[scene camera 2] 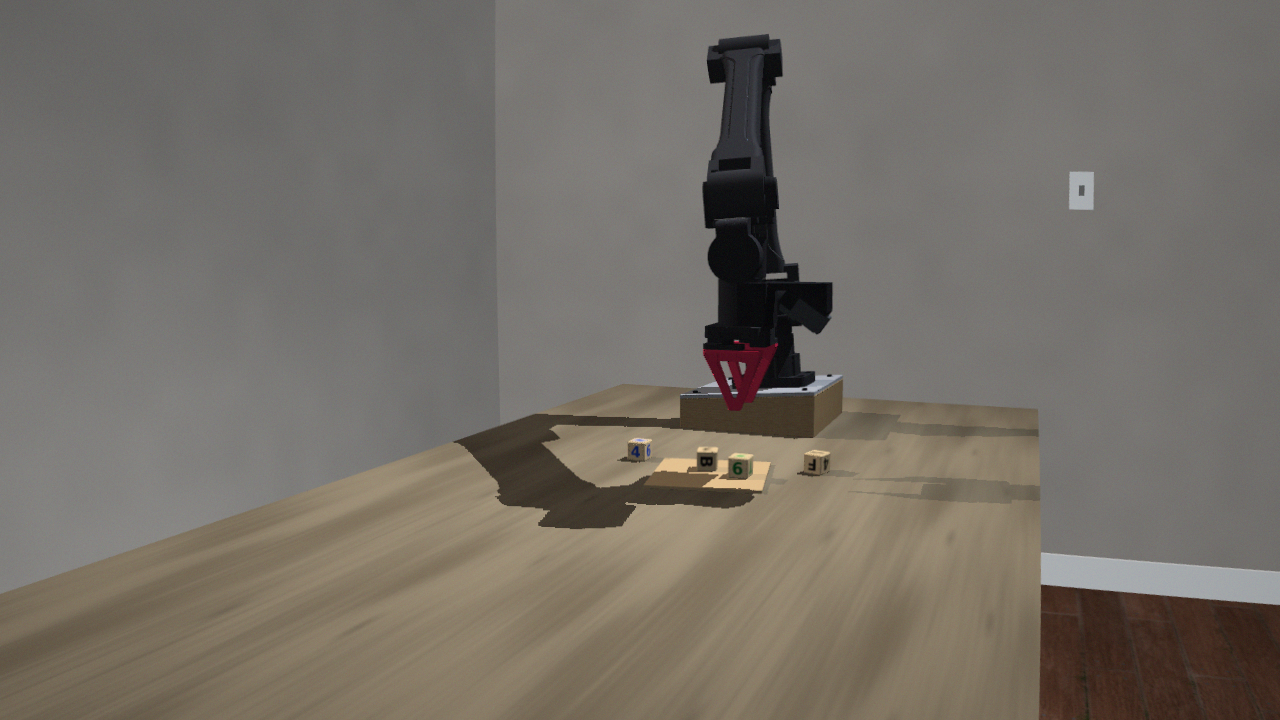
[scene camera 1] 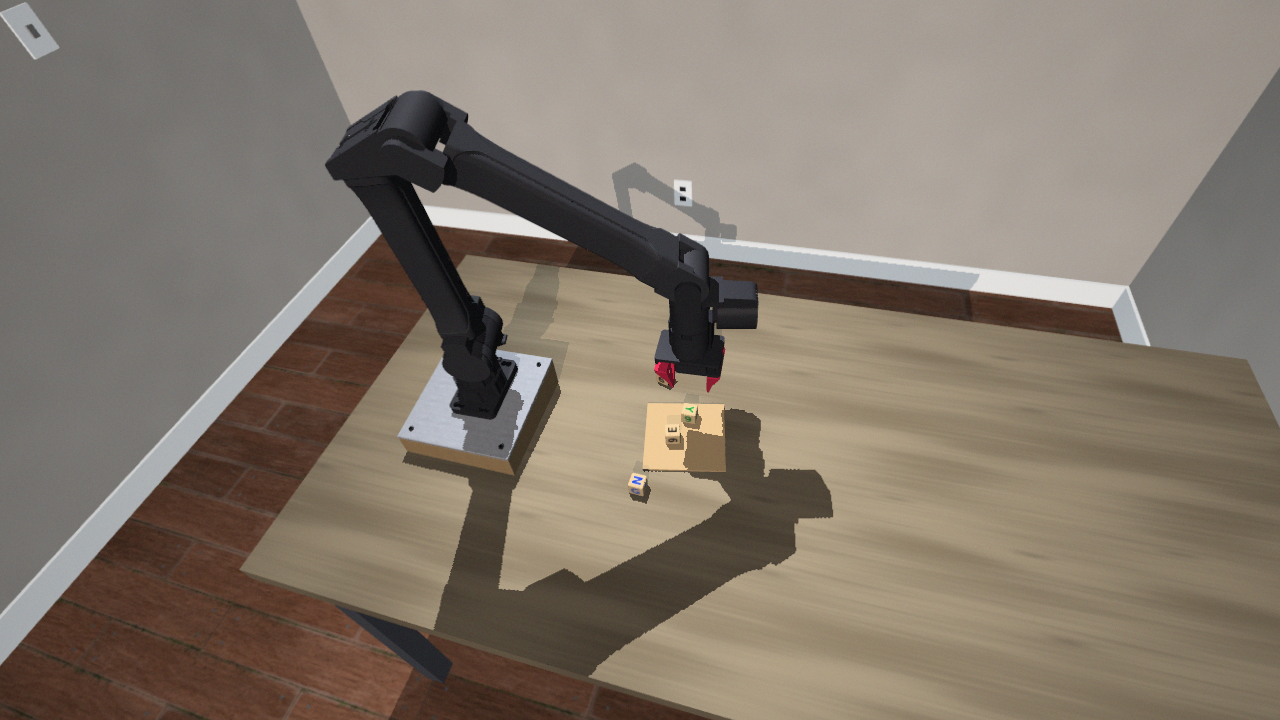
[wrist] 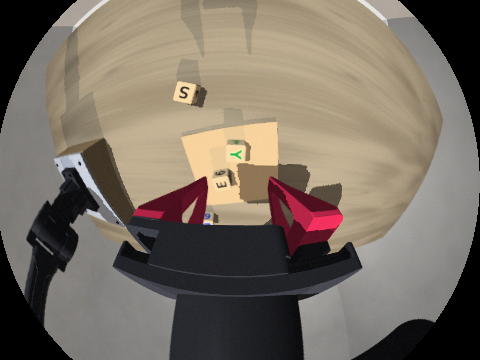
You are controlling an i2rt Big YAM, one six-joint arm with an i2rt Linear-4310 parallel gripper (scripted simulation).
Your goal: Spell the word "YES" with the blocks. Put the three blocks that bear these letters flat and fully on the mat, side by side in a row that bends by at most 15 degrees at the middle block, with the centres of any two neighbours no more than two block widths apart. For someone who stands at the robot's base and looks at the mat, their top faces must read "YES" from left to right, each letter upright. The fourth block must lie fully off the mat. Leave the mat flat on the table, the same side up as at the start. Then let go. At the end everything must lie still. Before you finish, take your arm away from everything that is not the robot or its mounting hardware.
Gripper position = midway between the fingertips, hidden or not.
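A tan mat (scene camera 1: pixel 702 445) (scene camera 2: pixel 673 473) (wrist: pixel 206 151) is there for me to see. So is my own gripper (scene camera 2: pixel 741 406) (scene camera 1: pixel 690 387) (wrist: pixel 238 182), which I can find in the same views as the mat.
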